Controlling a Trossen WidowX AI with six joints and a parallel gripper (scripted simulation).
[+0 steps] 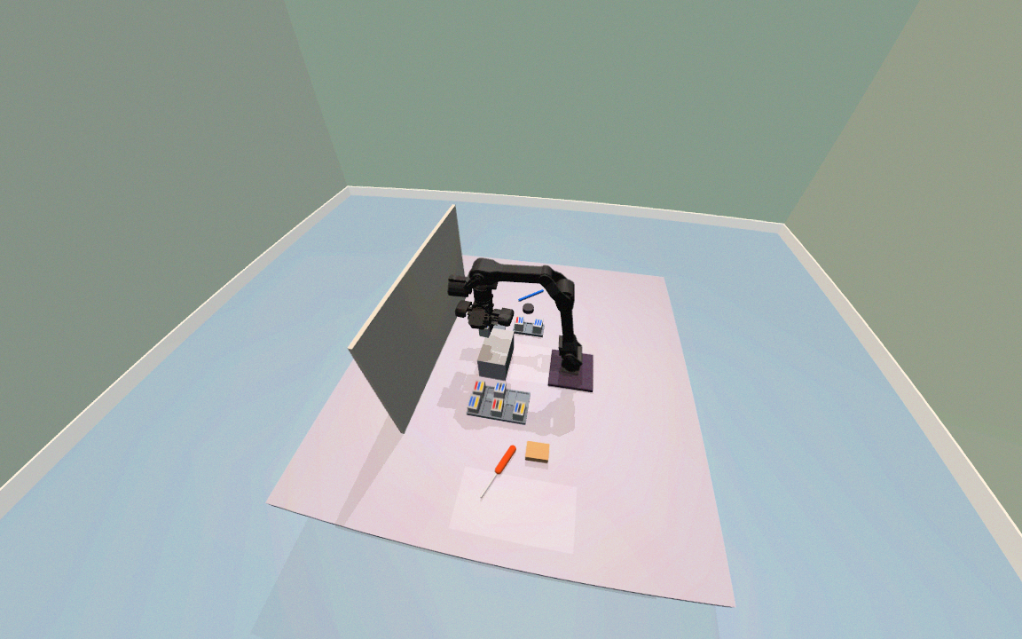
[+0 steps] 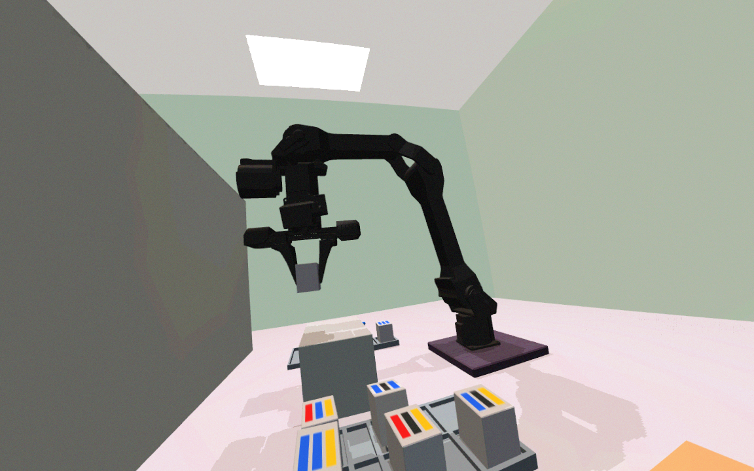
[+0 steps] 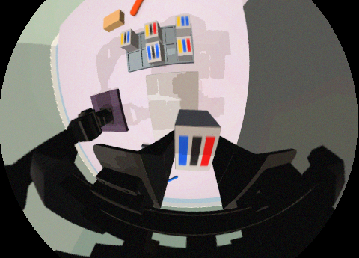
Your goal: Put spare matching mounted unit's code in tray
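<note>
Right now my gripper tip is 4 cm short of the grey tray, 20 cm to the left of it and 17 cm above it. Also, from my gripper tip: wall panel (20 cm ahead, 1 cm to the left, 5 cm above); then mounted unit (3 cm behind, 1 cm to the left, 13 cm below); then black puck (8 cm behind, 31 cm to the right, 17 cm below).
</note>
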